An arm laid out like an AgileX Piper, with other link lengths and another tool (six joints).
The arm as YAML. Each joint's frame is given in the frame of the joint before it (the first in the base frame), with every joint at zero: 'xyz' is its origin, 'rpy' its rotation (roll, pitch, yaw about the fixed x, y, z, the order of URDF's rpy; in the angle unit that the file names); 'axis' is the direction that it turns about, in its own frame. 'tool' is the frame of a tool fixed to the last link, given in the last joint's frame.
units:
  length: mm
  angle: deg
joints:
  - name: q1
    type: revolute
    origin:
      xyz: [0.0, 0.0, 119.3]
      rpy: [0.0, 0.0, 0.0]
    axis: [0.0, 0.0, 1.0]
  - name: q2
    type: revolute
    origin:
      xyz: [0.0, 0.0, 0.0]
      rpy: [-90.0, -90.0, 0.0]
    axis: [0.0, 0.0, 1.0]
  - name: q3
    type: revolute
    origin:
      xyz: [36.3, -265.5, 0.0]
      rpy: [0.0, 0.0, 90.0]
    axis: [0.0, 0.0, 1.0]
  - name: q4
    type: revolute
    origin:
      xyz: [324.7, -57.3, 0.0]
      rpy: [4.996, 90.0, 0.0]
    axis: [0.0, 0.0, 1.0]
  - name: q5
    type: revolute
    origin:
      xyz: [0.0, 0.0, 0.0]
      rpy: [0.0, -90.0, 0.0]
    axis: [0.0, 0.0, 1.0]
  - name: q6
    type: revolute
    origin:
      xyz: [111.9, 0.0, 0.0]
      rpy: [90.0, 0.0, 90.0]
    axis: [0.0, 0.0, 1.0]
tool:
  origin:
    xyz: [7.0, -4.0, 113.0]
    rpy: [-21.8, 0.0, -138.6]
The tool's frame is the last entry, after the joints.
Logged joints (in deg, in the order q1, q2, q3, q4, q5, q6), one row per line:
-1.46 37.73 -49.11 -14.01 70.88 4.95
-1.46 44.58 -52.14 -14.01 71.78 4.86
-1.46 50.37 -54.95 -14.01 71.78 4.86
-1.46 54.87 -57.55 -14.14 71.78 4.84
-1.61 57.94 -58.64 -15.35 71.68 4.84
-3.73 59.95 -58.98 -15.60 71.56 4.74
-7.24 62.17 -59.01 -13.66 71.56 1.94
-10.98 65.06 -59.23 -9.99 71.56 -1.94
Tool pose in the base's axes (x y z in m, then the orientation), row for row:
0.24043 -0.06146 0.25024 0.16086 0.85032 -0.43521 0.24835
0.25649 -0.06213 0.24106 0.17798 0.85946 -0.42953 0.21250
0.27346 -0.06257 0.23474 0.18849 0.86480 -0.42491 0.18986
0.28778 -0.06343 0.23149 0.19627 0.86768 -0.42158 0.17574
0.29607 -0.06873 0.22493 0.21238 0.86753 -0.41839 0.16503
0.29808 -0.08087 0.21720 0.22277 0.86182 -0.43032 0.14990
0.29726 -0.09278 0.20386 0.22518 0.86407 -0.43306 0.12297
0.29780 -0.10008 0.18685 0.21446 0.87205 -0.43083 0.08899
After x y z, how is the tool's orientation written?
As a quaternion, w x y z.
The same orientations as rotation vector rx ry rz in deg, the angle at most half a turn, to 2 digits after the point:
139.13 -71.21 40.63
139.30 -69.62 34.44
139.37 -68.48 30.60
139.25 -67.66 28.20
138.03 -66.57 26.26
136.37 -68.09 23.72
136.55 -68.44 19.43
138.60 -68.47 14.14

